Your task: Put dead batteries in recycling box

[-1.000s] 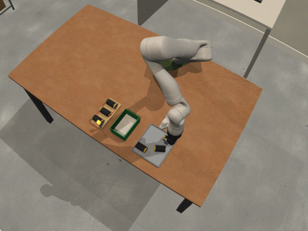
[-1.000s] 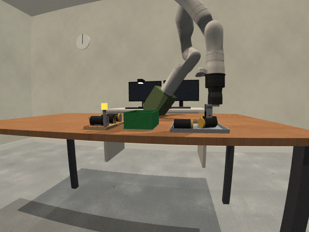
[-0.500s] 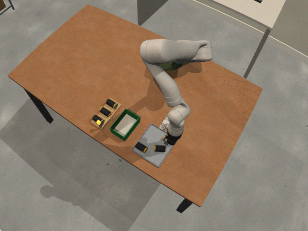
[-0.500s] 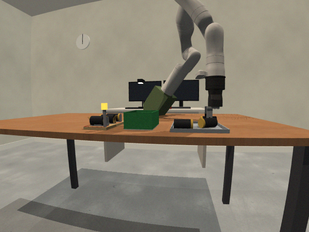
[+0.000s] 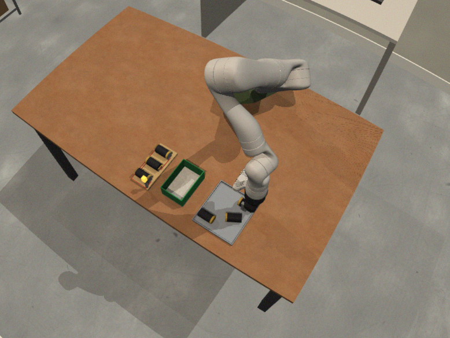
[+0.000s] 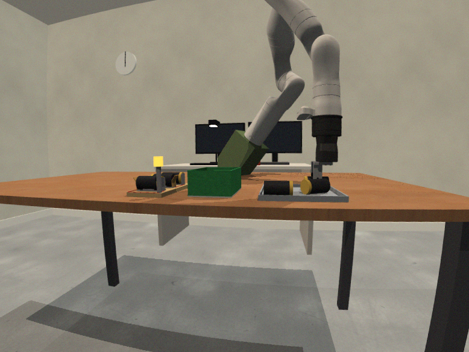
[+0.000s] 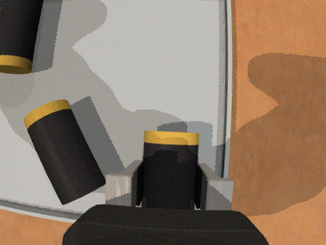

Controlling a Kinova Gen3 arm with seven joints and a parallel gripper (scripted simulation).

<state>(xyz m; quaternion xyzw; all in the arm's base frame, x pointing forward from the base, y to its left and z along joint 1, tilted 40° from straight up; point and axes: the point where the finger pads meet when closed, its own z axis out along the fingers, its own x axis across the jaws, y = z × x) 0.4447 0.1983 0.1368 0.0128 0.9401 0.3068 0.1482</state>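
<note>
My gripper is now 25 cm to the left of the green recycling box, 8 cm short of it and 1 cm above it. Also, from my hand: grey tray 6 cm ahead, 5 cm to the right, 2 cm below.
</note>
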